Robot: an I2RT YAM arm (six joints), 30 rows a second.
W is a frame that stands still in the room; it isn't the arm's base.
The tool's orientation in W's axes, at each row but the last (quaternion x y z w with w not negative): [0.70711, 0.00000, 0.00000, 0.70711]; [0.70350, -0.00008, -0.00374, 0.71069]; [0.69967, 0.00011, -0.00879, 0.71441]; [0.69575, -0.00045, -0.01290, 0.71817]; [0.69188, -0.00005, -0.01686, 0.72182]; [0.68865, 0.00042, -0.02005, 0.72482]
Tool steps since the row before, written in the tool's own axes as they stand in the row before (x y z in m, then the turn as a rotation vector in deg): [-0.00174, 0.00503, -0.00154, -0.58, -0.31, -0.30]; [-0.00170, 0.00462, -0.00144, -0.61, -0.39, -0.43]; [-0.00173, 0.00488, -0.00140, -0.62, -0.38, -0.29]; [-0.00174, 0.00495, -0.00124, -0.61, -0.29, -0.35]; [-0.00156, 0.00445, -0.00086, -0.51, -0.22, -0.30]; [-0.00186, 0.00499, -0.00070, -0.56, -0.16, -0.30]
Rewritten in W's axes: [-0.00174, 0.00154, 0.00503, -0.58, 0.30, -0.31]; [-0.00167, 0.00150, 0.00461, -0.61, 0.43, -0.39]; [-0.00165, 0.00152, 0.00487, -0.62, 0.29, -0.38]; [-0.00163, 0.00143, 0.00494, -0.61, 0.35, -0.29]; [-0.00143, 0.00108, 0.00444, -0.51, 0.30, -0.22]; [-0.00169, 0.00100, 0.00500, -0.56, 0.31, -0.16]
